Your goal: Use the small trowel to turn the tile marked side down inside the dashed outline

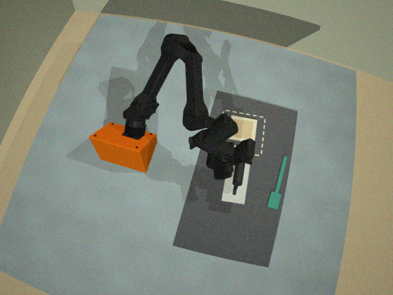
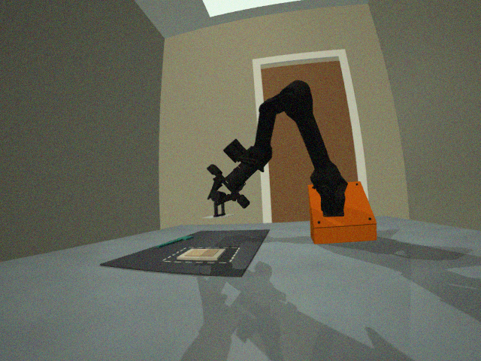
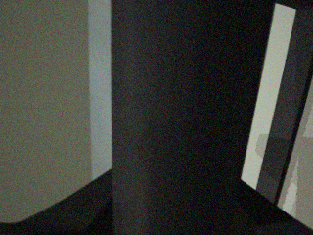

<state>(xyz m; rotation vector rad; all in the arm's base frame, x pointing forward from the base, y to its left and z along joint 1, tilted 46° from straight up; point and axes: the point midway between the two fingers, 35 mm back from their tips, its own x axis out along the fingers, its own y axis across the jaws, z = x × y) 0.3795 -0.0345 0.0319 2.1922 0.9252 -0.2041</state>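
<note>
Right now my gripper tip is 3 cm past the trowel and 1 cm above it. The rest, counted from my gripper tip: tile: 5 cm behind, 19 cm to the left, 13 cm below; then teal tool: 14 cm ahead, 1 cm to the left, 13 cm below; then dark mat: 2 cm to the left, 16 cm below.
</note>
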